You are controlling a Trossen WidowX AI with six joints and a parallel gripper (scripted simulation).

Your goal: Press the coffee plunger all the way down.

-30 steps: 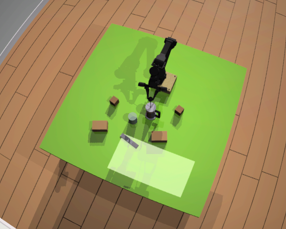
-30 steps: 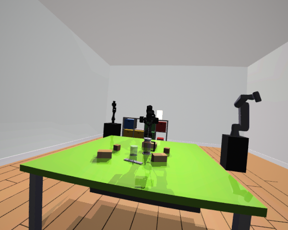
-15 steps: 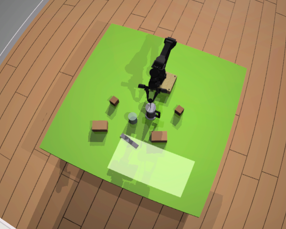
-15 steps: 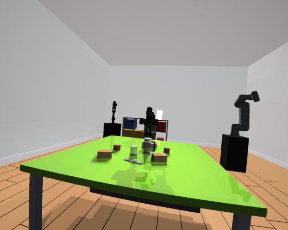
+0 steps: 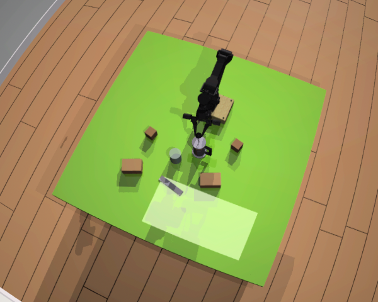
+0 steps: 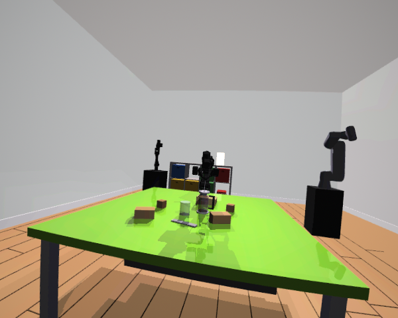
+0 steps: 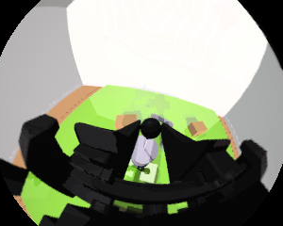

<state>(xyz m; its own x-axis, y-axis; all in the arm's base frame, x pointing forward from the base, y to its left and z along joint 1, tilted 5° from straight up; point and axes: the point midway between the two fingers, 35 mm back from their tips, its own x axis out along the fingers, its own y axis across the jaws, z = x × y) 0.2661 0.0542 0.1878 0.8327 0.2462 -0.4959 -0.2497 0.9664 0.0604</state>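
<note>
My gripper tip is now 12 cm above the coffee press, 1 cm to the right of it and 1 cm past it.
</note>
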